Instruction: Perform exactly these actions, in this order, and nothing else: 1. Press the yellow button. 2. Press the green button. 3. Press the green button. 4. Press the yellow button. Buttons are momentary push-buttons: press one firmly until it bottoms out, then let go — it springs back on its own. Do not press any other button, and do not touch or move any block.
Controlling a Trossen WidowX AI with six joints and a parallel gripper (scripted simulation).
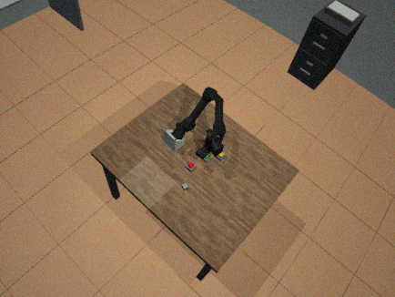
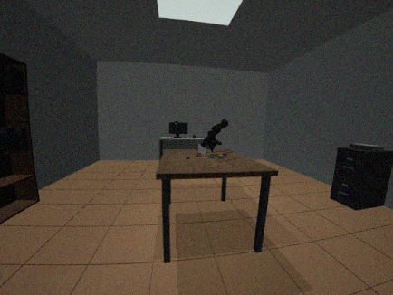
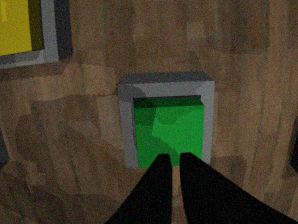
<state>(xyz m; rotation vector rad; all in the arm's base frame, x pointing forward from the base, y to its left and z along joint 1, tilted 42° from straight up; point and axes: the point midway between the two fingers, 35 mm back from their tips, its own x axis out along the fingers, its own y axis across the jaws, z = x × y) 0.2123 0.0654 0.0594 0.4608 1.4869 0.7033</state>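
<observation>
The green button lies 3 cm below my gripper tip. Round my gripper tip: purple button: 3 cm behind, 14 cm to the left, 3 cm below; then yellow button: 5 cm ahead, 8 cm to the left, 3 cm below; then red button: 1 cm behind, 13 cm to the right, 3 cm below.
</observation>
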